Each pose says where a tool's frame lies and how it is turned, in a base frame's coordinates. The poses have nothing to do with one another.
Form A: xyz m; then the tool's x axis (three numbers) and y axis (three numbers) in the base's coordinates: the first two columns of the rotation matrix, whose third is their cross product.
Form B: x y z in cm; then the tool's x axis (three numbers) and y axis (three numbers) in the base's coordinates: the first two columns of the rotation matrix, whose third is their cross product. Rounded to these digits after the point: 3 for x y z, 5 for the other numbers.
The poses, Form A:
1: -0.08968 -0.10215 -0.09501 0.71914 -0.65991 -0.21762 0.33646 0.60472 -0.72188
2: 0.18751 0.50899 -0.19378 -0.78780 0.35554 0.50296 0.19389 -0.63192 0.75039
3: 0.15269 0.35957 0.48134 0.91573 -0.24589 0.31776 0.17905 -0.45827 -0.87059
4: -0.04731 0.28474 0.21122 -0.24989 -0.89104 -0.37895 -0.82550 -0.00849 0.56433
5: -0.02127 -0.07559 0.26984 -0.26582 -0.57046 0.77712 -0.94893 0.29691 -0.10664
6: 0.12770 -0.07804 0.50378 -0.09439 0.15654 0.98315 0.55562 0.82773 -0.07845
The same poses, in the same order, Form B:
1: -8.968 -10.215 -9.501 0.71914 -0.65991 -0.21762 0.33646 0.60472 -0.72188
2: 18.751 50.899 -19.378 -0.78780 0.35554 0.50296 0.19389 -0.63192 0.75039
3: 15.269 35.957 48.134 0.91573 -0.24589 0.31776 0.17905 -0.45827 -0.87059
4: -4.731 28.474 21.122 -0.24989 -0.89104 -0.37895 -0.82550 -0.00849 0.56433
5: -2.127 -7.559 26.984 -0.26582 -0.57046 0.77712 -0.94893 0.29691 -0.10664
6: 12.770 -7.804 50.378 -0.09439 0.15654 0.98315 0.55562 0.82773 -0.07845
